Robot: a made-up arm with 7 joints.
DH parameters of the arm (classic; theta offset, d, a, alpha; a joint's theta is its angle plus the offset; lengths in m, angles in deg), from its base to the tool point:
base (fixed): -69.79 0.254 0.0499 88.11
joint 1: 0 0.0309 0.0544 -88.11
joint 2: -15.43 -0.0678 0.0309 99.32
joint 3: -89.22 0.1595 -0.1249 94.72
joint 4: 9.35 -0.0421 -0.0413 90
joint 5: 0 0.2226 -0.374 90
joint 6: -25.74 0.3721 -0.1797 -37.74
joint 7: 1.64 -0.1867 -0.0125 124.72
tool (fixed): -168.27 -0.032 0 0
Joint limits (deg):
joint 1: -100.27..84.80
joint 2: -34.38..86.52
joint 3: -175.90..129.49
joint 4: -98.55..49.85
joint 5: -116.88..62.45
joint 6: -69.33..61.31
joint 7: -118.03..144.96
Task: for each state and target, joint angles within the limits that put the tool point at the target. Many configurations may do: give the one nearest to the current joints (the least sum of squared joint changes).
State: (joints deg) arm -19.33 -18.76 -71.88 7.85 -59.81 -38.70 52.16
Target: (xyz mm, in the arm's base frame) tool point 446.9 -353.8 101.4
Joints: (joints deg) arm -44.76 -19.47 -73.09 40.73 -54.74 -64.17 47.47
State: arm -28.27 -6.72 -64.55 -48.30 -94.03 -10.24 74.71
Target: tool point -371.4 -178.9 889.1
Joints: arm -7.03 -16.89 -50.76 -64.43 -82.48 -4.50 75.91
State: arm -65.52 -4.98 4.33 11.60 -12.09 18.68 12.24
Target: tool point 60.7 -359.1 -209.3
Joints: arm -93.45 -28.15 -4.79 49.85 -8.28 59.64 6.57
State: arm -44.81 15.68 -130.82 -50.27 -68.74 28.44 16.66
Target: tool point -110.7 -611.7 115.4
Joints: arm -49.99 0.34 -116.73 -47.87 -113.36 53.88 14.59
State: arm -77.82 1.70 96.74 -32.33 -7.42 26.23 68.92
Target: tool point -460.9 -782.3 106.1
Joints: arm -90.79 39.66 45.17 -60.38 11.91 7.59 71.63
